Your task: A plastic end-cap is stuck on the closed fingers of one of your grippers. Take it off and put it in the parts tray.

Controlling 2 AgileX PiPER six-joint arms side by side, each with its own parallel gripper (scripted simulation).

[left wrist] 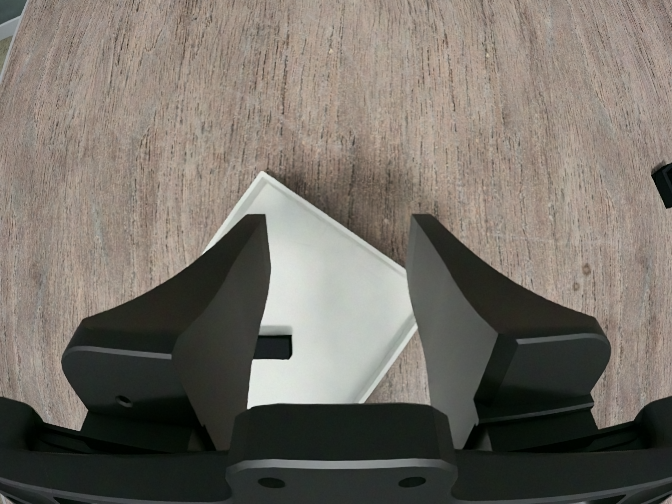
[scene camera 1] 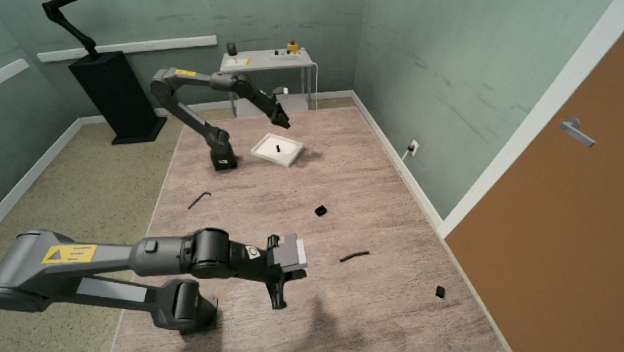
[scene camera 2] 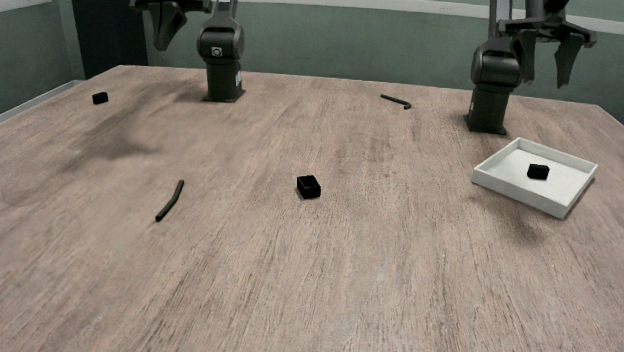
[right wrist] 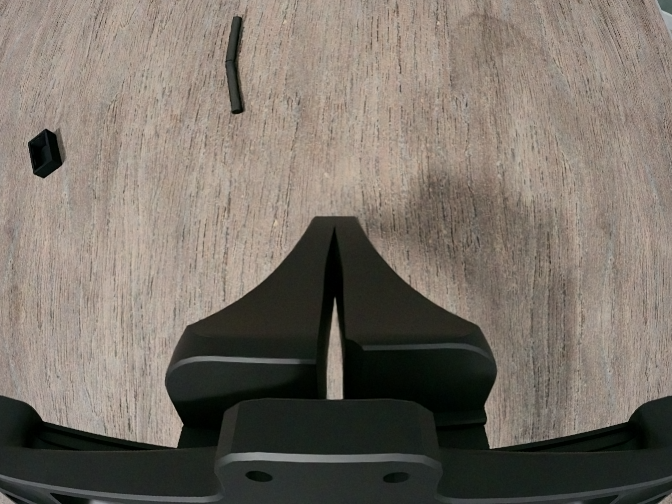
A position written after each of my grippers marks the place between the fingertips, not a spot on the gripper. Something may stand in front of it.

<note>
In view: my left gripper (scene camera 2: 546,84), my right gripper (scene camera 1: 303,275), a bent black rod (right wrist: 233,87), a white parts tray (scene camera 2: 509,166) and an end-cap (left wrist: 268,347).
The white parts tray is seen too in the left wrist view (left wrist: 346,305) and in scene camera 1 (scene camera 1: 289,150). My left gripper also shows in the left wrist view (left wrist: 338,241). My right gripper is seen too in the right wrist view (right wrist: 335,244). The left wrist view misses the bent black rod: it is out of frame. The right wrist view misses the white parts tray: it is out of frame.
</note>
